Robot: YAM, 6 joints.
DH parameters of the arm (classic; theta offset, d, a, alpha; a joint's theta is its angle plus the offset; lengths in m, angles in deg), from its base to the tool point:
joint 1: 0 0.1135 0.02 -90
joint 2: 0 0 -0.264 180
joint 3: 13.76 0 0.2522 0
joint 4: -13.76 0 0.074 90
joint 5: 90 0 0 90
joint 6: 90 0.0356 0 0
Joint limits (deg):
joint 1: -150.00..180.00
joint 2: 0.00..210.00
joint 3: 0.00..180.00
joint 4: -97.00..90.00
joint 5: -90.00..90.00
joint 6: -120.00..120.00
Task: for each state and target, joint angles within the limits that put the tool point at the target. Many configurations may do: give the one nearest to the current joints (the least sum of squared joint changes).
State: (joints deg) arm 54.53 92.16 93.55 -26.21 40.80 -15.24
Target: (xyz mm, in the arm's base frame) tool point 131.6 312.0 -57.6
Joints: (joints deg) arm 70.68 145.08 69.96 -25.77 36.13 -15.24
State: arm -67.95 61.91 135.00 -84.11 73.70 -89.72
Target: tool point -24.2 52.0 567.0
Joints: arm -98.79 55.49 133.23 -88.09 63.50 -89.72
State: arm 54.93 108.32 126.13 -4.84 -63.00 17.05
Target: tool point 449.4 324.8 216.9
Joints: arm 32.69 139.21 118.68 -4.74 -59.37 17.05
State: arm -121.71 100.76 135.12 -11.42 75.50 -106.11
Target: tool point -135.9 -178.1 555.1
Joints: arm -118.32 77.58 108.72 -27.00 80.96 -106.11
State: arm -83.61 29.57 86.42 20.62 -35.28 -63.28
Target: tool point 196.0 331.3 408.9
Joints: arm -116.33 0.00 89.81 58.29 -53.73 -63.28
